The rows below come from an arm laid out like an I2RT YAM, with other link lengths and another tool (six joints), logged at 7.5 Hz.
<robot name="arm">
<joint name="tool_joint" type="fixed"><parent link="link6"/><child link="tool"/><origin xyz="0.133 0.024 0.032" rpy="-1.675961 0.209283 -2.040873"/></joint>
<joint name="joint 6" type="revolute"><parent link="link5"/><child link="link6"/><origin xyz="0.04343 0 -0.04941"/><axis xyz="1 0 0"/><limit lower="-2.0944" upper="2.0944"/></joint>
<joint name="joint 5" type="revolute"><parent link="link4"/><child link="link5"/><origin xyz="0.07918 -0.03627 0.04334"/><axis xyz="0 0 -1"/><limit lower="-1.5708" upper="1.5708"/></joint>
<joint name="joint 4" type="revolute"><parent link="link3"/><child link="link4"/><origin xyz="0.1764 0.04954 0.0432"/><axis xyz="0 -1 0"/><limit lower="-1.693" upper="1.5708"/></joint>
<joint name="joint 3" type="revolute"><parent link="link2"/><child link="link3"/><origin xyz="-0.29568 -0.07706 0"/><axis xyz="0 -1 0"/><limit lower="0" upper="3.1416"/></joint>
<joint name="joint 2" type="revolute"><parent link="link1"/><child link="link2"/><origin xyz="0.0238 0.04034 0.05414"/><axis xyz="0 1 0"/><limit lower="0" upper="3.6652"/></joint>
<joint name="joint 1" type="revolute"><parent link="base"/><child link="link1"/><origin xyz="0 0 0.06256"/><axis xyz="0 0 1"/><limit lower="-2.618" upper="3.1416"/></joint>
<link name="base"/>
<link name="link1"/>
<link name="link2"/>
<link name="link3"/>
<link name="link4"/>
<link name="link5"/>
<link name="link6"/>
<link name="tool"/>
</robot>
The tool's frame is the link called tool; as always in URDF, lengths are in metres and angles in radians.
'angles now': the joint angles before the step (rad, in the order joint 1, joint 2, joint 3, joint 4, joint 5, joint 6). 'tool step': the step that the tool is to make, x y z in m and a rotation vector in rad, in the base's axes. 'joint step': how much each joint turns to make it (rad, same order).
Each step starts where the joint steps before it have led.
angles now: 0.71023 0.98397 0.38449 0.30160 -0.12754 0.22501
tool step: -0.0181 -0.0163 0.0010 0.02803 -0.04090 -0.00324
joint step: 0.00097 -0.12969 -0.05930 -0.02162 0.00552 -0.00413
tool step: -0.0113 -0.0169 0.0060 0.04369 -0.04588 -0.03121
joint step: 0.00182 -0.12464 -0.03585 -0.02443 0.03158 0.01018
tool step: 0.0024 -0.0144 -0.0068 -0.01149 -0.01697 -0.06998
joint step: -0.00040 -0.05412 -0.02841 -0.02076 0.07201 -0.00686
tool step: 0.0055 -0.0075 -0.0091 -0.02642 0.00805 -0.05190
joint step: 0.00109 -0.00405 -0.01494 -0.01246 0.05482 -0.00436
